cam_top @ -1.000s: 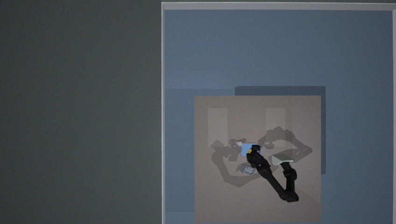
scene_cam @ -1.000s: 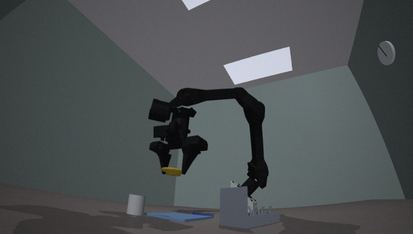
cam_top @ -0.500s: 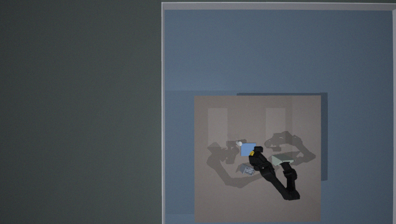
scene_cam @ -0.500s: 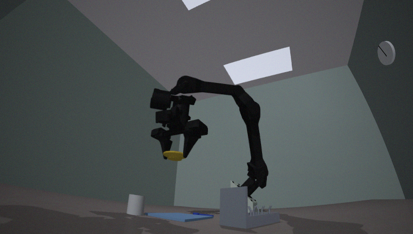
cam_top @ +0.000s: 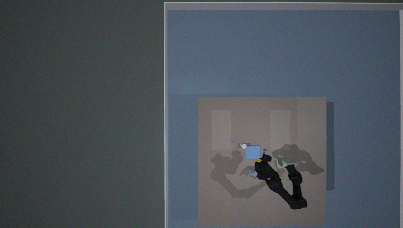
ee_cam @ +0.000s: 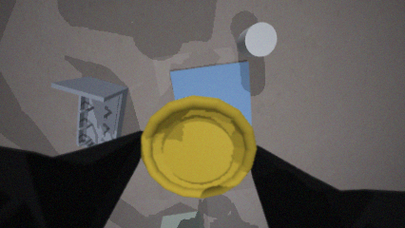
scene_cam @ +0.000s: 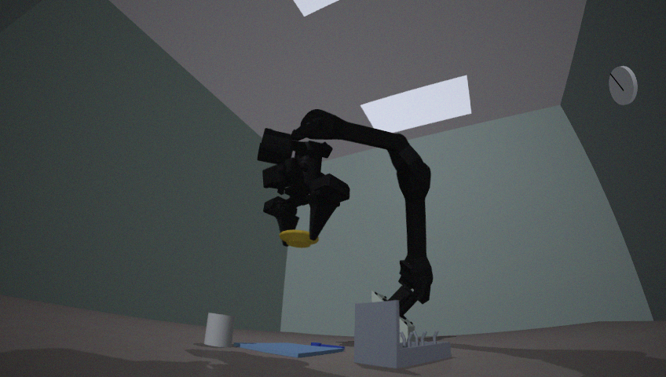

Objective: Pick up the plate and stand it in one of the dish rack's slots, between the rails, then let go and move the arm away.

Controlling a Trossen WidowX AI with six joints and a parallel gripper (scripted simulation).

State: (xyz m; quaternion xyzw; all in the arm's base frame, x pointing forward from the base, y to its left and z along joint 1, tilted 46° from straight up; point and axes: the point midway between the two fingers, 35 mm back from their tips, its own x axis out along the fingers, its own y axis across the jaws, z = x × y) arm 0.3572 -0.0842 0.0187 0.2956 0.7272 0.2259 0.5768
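Right now my gripper tip is 40 mm past the grey dish rack, 180 mm to the right of it and 160 mm above it. From my gripper tip the other things lie so: blue mat 30 mm behind, 30 mm to the right, 180 mm below; yellow plate 10 mm above; white cup 80 mm ahead, 90 mm to the right, 160 mm below.
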